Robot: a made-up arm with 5 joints.
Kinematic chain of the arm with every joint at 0, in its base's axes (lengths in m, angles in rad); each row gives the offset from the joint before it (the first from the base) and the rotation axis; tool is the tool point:
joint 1: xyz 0 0 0.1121 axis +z
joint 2: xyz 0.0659 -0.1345 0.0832 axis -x
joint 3: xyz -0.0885 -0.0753 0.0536 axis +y
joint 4: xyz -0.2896 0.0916 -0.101 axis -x
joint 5: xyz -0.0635 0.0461 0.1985 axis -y
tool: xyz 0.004 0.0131 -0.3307
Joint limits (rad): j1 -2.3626..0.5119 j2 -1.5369..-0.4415 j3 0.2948..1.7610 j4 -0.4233..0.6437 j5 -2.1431..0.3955
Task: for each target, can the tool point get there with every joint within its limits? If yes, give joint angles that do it. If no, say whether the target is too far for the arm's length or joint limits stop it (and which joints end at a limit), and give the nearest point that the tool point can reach.
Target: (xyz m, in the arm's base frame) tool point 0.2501 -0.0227 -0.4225
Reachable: no: joint limits stop it (at a limit: joint 1, joint 2, joint 3, joint 5) | nearest point 0.1589 0.2653 0.1185 | short by 0.620 m
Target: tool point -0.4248 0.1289 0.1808
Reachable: yes | joints -0.5247 -1.1202 0.4077 0.5243 0.0262
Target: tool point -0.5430 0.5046 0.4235
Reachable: yes | joints -1.4619 -1.1636 0.6701 -0.1062 -1.0894
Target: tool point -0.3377 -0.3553 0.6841
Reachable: yes | joints -0.2819 -0.6091 1.5762 0.4337 -0.5351
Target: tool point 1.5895 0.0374 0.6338
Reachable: no: too far | nearest point 0.6365 -0.3775 0.5585 | short by 1.042 m
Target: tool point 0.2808 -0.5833 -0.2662
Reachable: no: joint limits stop it (at a limit: joint 2, joint 3, joint 4, joint 5) | nearest point 0.3651 -0.7585 0.1331 | short by 0.444 m
